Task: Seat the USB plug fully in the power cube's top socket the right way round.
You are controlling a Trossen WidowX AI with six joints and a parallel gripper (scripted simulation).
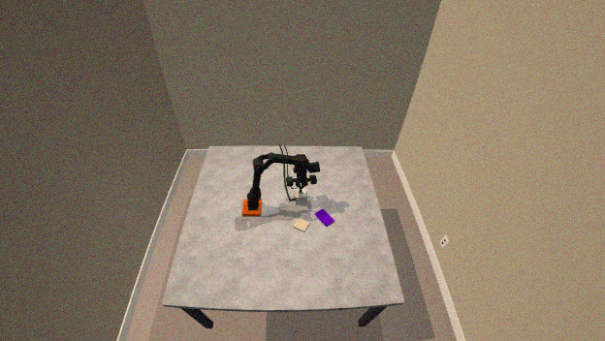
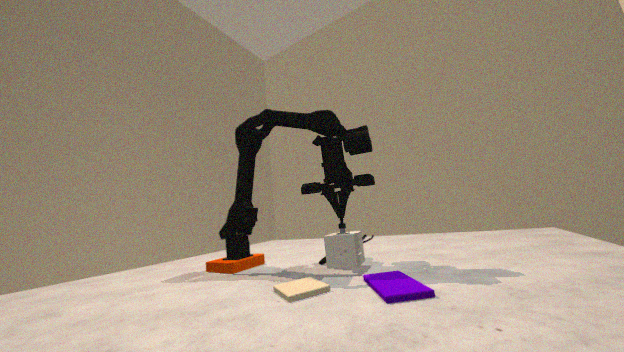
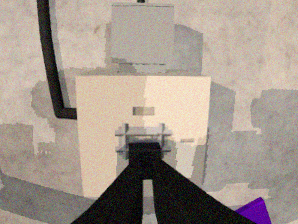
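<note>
Right now the black USB plug is 2 cm below my gripper tip. The rest, counted from my gripper tip: beige flat tile: 21 cm to the right, 11 cm below, 1 cm behind; then purple flat tile: 16 cm to the right, 14 cm ahead, 11 cm below.
</note>
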